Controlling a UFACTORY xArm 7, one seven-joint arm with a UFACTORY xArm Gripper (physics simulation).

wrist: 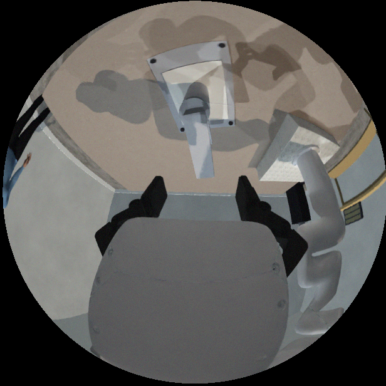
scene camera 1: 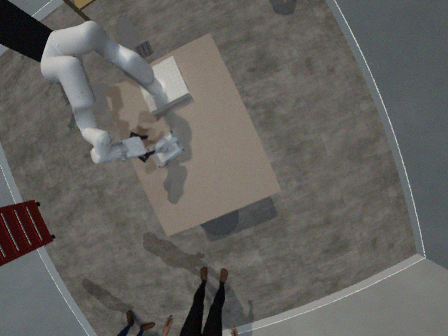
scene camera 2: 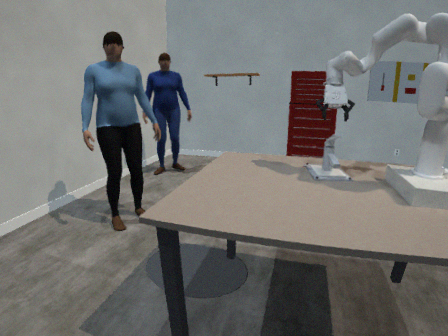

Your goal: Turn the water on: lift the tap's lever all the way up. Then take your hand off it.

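Where they show: gripper, fingertip midpoint: (scene camera 1: 150, 144) (scene camera 2: 335, 119); arm's base, origin of the base link: (scene camera 1: 156, 89) (scene camera 2: 426, 174).
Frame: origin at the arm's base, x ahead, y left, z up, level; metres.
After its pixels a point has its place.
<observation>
The tap (scene camera 1: 169, 148) {x 0.398, y -0.070, z -0.050 m} (scene camera 2: 329, 154) {x 0.393, y -0.067, z 0.032 m} is light grey and stands upright on its flat base plate (scene camera 2: 327, 173) {x 0.394, y -0.043, z -0.050 m} (wrist: 192, 52) on the table. Its lever (scene camera 2: 332, 139) {x 0.388, y -0.061, z 0.102 m} (wrist: 201, 155) is at the top and slants upward in the second scene view. In the wrist view the lever's free end points toward the space between the fingers. My gripper (scene camera 1: 149, 145) {x 0.382, y -0.075, z 0.188 m} (scene camera 2: 335, 118) {x 0.382, y -0.075, z 0.188 m} (wrist: 199, 185) is wide open and empty. It hangs above the tap, with a visible gap over the lever in the second scene view. The exact lever angle is hard to read.
The table (scene camera 1: 225, 150) {x 0.546, y 0.290, z -0.064 m} (scene camera 2: 225, 200) {x 0.734, y 0.351, z -0.064 m} carries the arm's white base block (scene camera 1: 174, 77) {x -0.027, y 0.141, z -0.001 m} (scene camera 2: 420, 192) {x 0.092, y 0.197, z -0.011 m} (wrist: 285, 145) beside the tap. Two people (scene camera 2: 117, 95) (scene camera 2: 169, 97) stand beyond the table. A red cabinet (scene camera 2: 305, 130) stands behind the tap.
</observation>
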